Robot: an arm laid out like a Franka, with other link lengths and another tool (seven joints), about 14 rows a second.
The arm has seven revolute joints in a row. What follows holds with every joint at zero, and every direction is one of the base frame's. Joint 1 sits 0.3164 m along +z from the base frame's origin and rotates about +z. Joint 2 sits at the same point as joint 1 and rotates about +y. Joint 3 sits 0.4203 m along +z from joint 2 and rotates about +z. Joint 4 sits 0.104 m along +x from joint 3 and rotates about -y. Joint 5 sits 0.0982 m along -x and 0.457 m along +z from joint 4 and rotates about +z. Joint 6 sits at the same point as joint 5 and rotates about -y. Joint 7 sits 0.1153 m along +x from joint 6 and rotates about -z. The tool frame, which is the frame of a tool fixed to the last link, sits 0.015 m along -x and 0.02 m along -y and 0.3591 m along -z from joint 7; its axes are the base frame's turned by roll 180, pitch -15.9 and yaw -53.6 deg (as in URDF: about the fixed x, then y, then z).
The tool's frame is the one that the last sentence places.
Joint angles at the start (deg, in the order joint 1, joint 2, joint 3, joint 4, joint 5, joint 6, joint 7):
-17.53, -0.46, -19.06, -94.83, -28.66, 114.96, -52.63
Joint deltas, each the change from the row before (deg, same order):
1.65, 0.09, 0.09, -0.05, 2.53, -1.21, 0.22
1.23, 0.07, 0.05, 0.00, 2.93, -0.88, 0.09
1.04, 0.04, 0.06, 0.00, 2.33, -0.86, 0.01
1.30, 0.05, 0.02, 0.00, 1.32, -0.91, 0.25
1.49, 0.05, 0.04, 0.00, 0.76, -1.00, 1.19
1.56, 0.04, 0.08, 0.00, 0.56, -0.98, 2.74
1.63, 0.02, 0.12, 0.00, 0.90, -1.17, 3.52
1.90, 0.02, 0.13, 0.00, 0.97, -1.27, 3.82
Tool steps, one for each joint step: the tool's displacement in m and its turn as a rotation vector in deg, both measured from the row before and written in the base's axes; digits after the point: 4 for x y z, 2 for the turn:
0.0172, 0.0275, -0.0127, 2.70, -0.57, 0.81
0.0147, 0.0249, -0.0111, 2.86, -0.94, 0.60
0.0113, 0.0216, -0.0088, 2.37, -0.55, 0.58
0.0102, 0.0206, -0.0067, 1.58, -0.01, 0.68
0.0093, 0.0212, -0.0058, 1.22, 0.01, 0.06
0.0085, 0.0219, -0.0052, 1.15, -0.46, -1.23
0.0079, 0.0253, -0.0062, 1.58, -0.68, -1.94
0.0084, 0.0294, -0.0065, 1.68, -0.59, -1.99

